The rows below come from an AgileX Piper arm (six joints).
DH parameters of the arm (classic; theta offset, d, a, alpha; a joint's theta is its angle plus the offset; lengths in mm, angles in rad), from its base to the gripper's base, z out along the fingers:
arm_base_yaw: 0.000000 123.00 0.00 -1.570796
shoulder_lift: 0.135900 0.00 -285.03 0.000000
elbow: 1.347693 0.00 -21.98 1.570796
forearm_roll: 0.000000 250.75 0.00 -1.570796
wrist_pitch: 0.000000 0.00 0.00 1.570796
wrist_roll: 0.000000 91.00 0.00 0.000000
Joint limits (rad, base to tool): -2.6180..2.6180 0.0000..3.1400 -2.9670..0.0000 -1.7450..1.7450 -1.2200..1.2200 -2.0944..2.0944
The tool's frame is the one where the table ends.
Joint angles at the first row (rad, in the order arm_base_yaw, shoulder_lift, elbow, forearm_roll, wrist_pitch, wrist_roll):
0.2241 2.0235 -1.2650 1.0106 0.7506 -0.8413
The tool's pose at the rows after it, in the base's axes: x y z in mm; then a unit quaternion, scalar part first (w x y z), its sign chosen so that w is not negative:
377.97 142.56 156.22 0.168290 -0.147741 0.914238 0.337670
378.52 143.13 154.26 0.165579 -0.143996 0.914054 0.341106
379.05 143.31 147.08 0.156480 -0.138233 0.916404 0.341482
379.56 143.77 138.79 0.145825 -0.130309 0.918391 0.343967
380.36 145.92 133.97 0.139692 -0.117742 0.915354 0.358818
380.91 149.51 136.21 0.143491 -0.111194 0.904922 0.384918
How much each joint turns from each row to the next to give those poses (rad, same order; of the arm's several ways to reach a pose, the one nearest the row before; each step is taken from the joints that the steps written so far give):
0.0000 0.0000 0.0000 0.0454 0.0167 -0.0039
0.0000 0.0069 -0.0016 0.0091 0.0028 0.0000
0.0000 0.0181 0.0001 0.0018 -0.0001 0.0052
0.0000 0.0215 0.0000 0.0080 0.0019 0.0042
0.0000 0.0175 -0.0007 0.0434 0.0112 -0.0106
0.0000 0.0040 0.0000 0.0733 0.0250 -0.0398

